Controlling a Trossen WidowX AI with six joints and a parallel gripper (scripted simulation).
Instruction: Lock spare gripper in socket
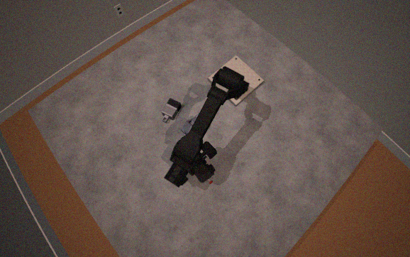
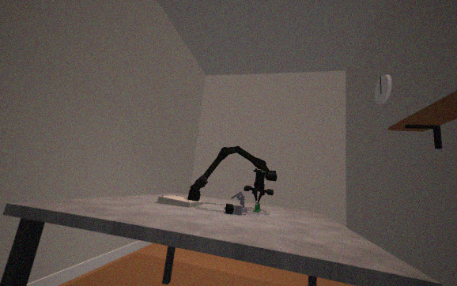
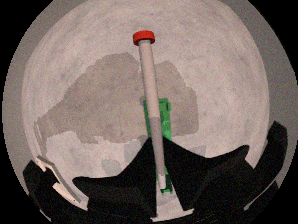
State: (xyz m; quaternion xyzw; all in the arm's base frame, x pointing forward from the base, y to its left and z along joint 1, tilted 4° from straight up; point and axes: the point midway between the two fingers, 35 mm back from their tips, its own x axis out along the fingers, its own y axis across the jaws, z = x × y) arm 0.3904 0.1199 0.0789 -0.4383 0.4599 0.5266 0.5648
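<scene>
Now: the green holder 30 mm to the right of my gripper tip and 20 mm below it. From my gripper tip the other things lie so: spare gripper (280 mm to the right, 90 mm behind, 20 mm below); then grey mount (140 mm to the right, 110 mm behind, 10 mm above).
</scene>
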